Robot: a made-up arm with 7 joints.
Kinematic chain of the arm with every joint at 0, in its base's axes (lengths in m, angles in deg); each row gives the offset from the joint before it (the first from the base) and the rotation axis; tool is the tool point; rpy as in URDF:
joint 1: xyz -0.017 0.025 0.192 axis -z
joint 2: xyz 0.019 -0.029 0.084 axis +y
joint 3: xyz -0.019 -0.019 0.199 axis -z
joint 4: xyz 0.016 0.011 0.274 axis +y
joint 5: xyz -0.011 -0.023 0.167 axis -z
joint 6: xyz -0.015 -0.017 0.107 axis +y
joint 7: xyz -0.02 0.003 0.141 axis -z
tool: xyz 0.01 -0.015 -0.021 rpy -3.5 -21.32 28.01
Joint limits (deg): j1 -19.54..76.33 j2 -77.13..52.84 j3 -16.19..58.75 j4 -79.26..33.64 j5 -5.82..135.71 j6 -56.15..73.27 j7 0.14..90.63
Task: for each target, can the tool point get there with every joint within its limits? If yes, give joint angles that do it. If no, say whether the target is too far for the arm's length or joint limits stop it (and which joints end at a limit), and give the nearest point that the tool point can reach.
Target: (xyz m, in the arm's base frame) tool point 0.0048 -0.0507 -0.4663
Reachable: no: joint limits stop it (at a limit: joint 1, joint 2, joint 4, joint 7) | nearest point -0.4144 -0.1821 0.0225 | short by 0.657 m
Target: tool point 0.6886 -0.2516 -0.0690
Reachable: no: joint limits stop it (at a limit: joint 2, joint 4, joint 5, joint 6, joint 7) | nearest point 0.6533 -0.2377 0.4939 | short by 0.564 m
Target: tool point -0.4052 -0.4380 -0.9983
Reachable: no: too far | nearest point -0.4727 -0.2642 -0.0034 | short by 1.012 m
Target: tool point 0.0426 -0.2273 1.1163
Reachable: yes | joints 61.42 13.92 37.00 10.60 81.36 8.30 59.67
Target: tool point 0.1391 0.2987 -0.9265
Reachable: no: too far | nearest point -0.1033 0.5114 0.0027 | short by 0.984 m
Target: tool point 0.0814 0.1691 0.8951
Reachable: yes | joints 61.64 23.01 34.32 -70.44 29.94 -14.89 7.27
